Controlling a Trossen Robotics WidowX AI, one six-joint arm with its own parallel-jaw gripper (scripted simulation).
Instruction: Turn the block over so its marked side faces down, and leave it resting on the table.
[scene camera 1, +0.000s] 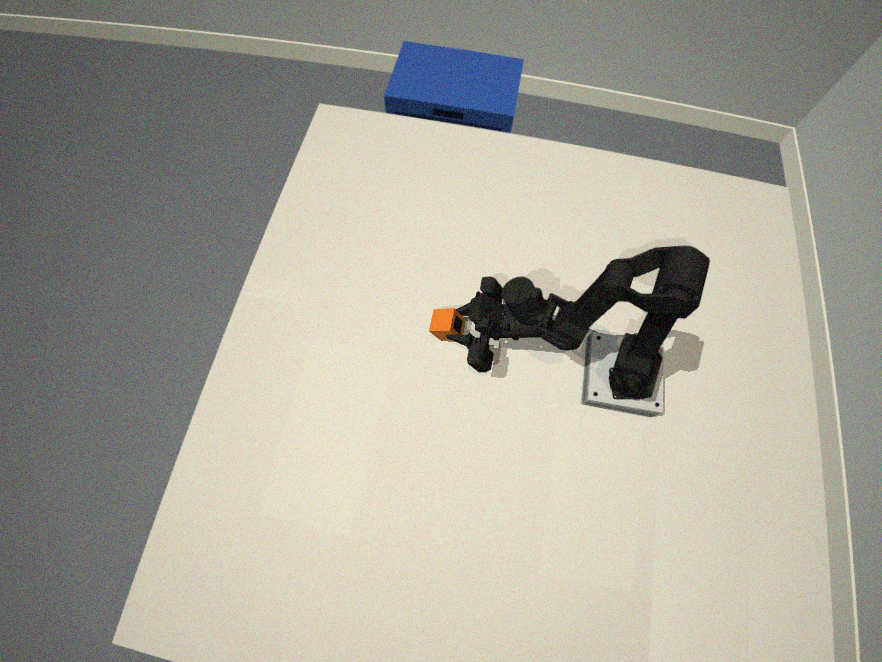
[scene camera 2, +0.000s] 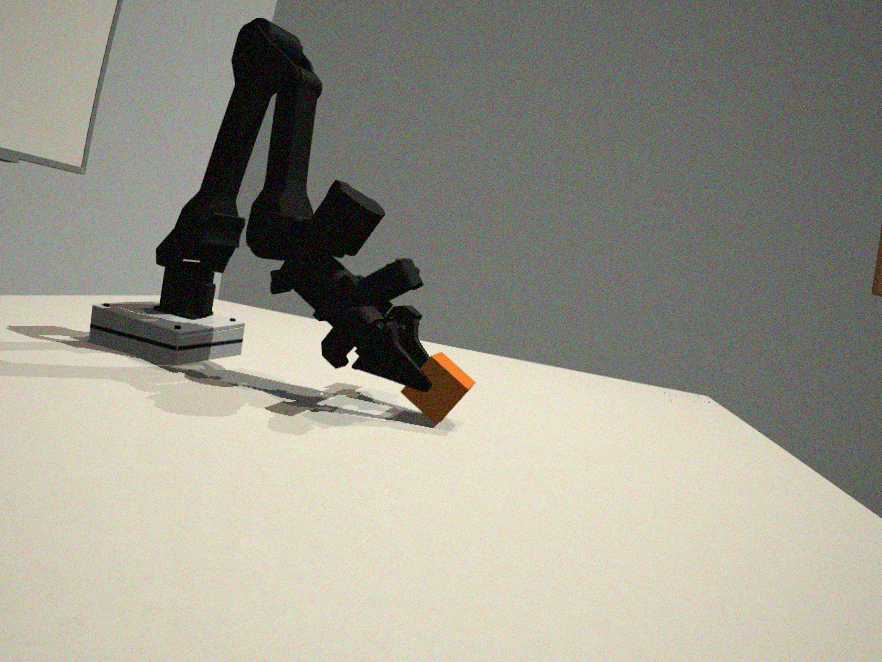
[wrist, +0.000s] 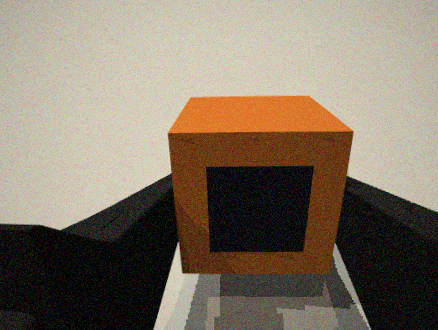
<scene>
my gripper: scene camera 1; scene camera 2 435, 385; wrist
block: scene camera 1; scene camera 2 450, 384; wrist
same spot on block: (scene camera 1: 444, 322) = (wrist: 235, 116)
same spot on my gripper: (wrist: 117, 262) = (scene camera 1: 465, 335)
</scene>
